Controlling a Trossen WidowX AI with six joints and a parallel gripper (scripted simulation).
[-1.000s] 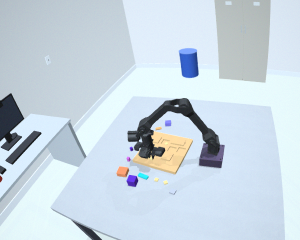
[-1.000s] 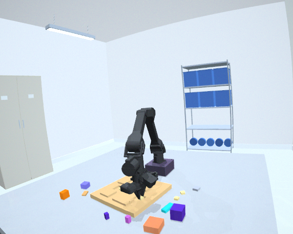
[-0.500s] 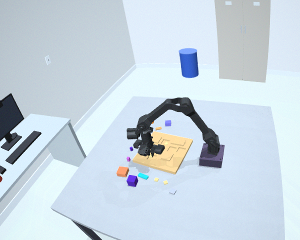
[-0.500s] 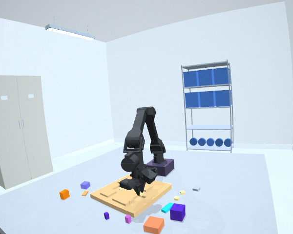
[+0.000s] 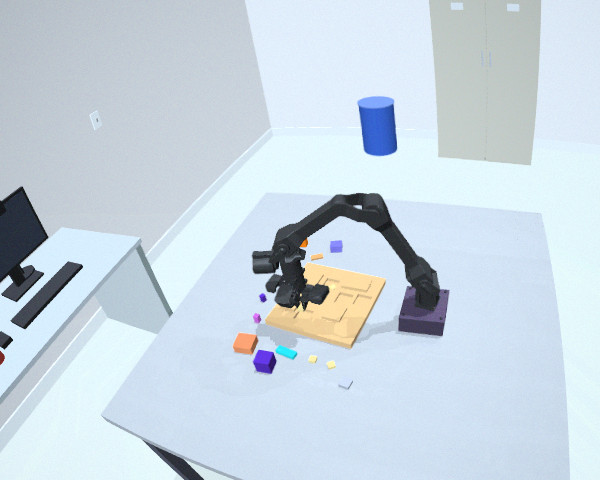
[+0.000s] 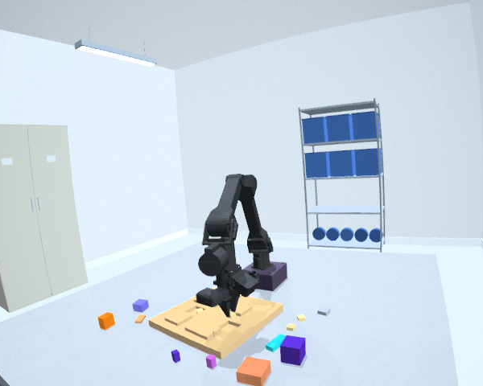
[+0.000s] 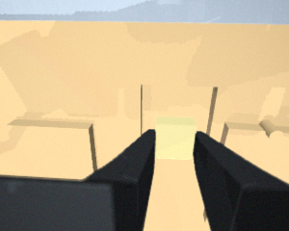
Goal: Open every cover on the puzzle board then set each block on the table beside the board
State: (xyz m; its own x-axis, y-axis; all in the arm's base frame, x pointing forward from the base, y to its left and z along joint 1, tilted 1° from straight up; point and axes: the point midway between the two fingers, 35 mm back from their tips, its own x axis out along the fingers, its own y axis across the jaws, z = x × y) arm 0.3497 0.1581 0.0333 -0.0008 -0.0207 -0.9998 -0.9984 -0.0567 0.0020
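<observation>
Right now my gripper tip is 20 mm past the puzzle board, 110 mm to the left of it and 40 mm above it. The rest, counted from my gripper tip: purple block (180 mm ahead, 30 mm to the right, 50 mm below); then magenta block (140 mm ahead, 60 mm to the left, 50 mm below); then cyan bar (20 mm behind, 140 mm to the left, 50 mm below).
</observation>
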